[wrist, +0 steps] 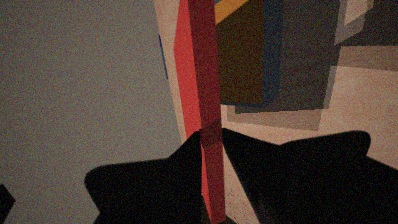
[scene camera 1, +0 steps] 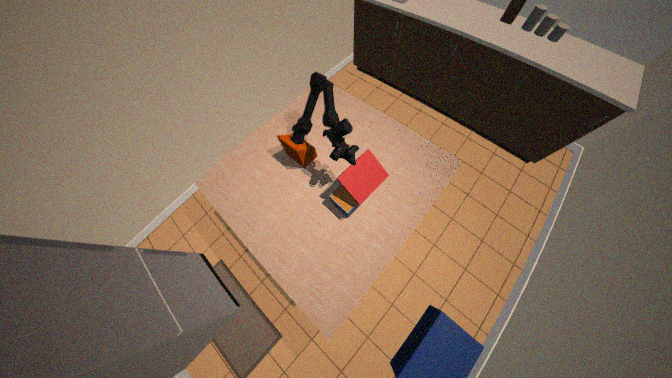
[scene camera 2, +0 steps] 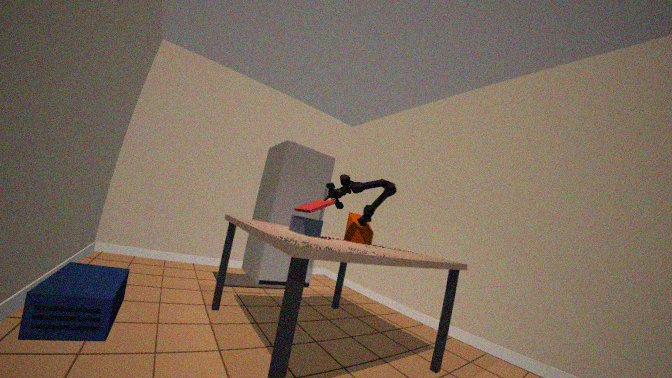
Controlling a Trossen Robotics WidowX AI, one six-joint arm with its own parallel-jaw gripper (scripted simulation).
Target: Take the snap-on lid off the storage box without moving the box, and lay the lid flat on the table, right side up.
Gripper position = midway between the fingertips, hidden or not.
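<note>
Red lid point(scene camera 1: 360, 180), carried by the gripper point(wrist: 209, 134).
</note>
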